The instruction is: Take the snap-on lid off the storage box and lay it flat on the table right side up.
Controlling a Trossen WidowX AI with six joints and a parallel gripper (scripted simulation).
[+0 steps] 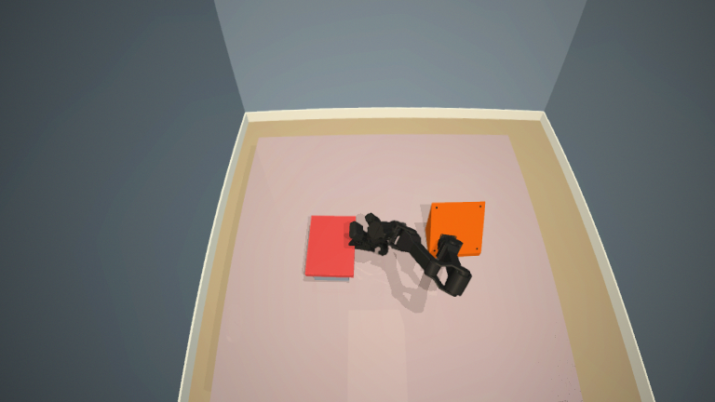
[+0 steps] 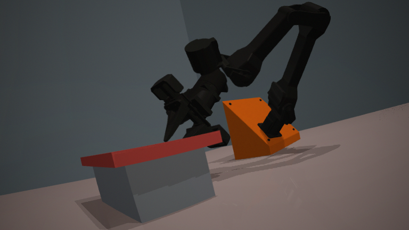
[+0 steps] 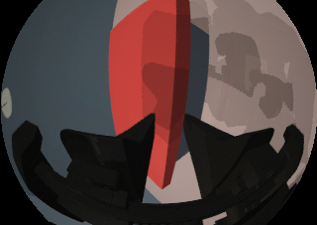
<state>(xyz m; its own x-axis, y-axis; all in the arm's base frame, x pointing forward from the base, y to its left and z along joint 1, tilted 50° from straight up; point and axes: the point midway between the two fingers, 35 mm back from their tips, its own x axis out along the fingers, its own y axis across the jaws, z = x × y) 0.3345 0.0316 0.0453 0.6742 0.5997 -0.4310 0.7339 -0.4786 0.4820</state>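
Now: the red lid 7 cm ahead of my gripper tip and 1 cm to the left of it. Also, from my gripper tip: grey storage box (7 cm ahead, 1 cm to the left, 4 cm below).
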